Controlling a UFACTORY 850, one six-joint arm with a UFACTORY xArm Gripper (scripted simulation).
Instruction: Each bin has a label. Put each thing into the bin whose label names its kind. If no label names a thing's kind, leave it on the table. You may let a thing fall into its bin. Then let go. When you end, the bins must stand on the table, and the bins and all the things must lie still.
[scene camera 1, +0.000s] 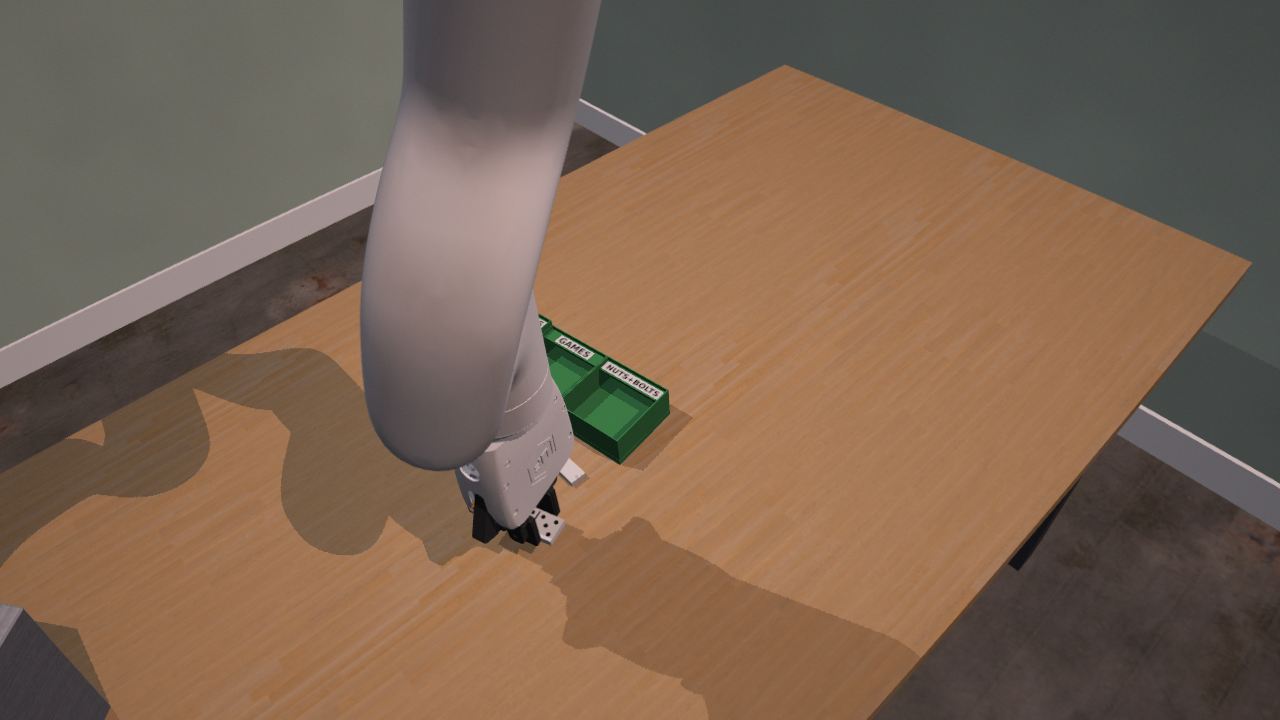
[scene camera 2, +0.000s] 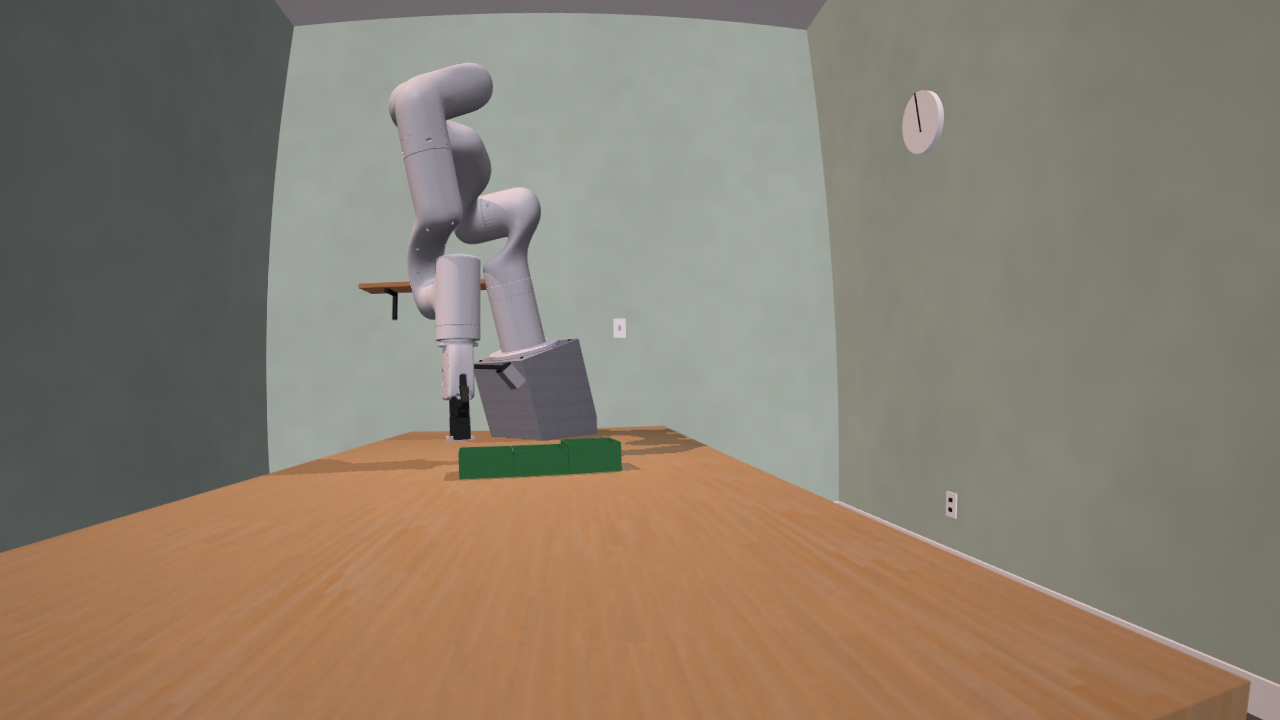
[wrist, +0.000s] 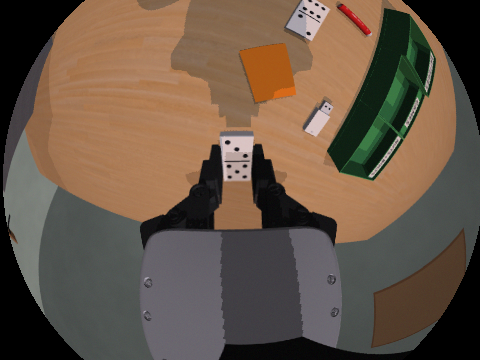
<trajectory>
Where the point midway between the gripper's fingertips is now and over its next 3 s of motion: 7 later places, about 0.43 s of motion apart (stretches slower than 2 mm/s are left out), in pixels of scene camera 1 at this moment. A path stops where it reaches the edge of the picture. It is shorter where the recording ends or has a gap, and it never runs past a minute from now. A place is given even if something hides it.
My gripper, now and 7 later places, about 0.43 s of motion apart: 534, 523; 531, 512; 530, 502; 534, 450; 539, 398; 543, 351; 545, 346; 547, 355
</trajectory>
